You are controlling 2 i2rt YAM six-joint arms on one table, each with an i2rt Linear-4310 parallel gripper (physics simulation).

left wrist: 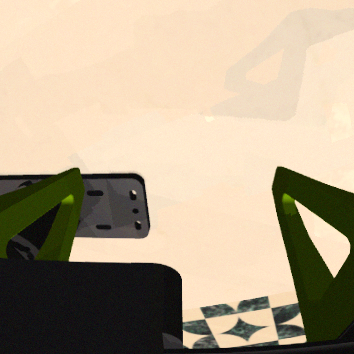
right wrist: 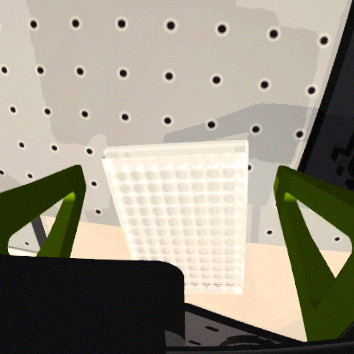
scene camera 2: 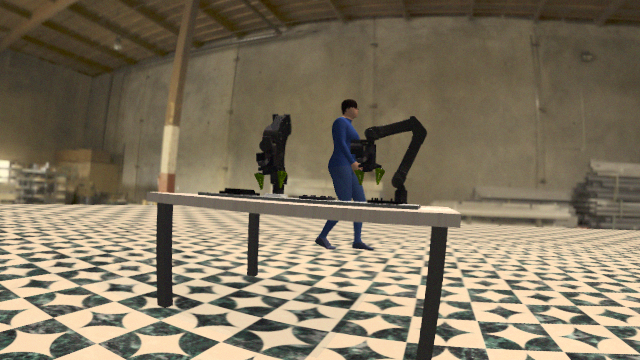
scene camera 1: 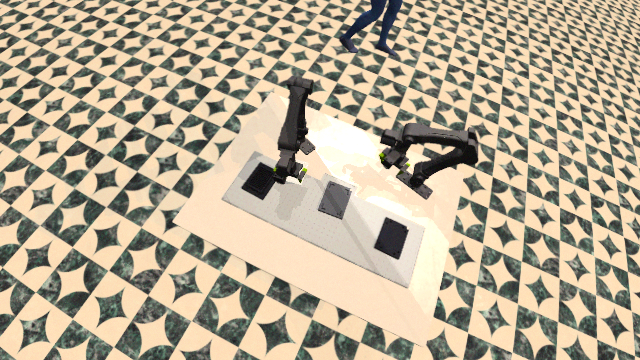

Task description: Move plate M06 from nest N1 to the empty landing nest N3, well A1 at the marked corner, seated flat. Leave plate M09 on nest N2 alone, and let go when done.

Scene:
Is my left gripper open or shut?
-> Open.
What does my right gripper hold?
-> Nothing.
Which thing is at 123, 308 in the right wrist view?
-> My right gripper.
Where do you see a white well plate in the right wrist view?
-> At 184, 202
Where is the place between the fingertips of my left gripper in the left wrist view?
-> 177, 177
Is my right gripper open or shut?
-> Open.

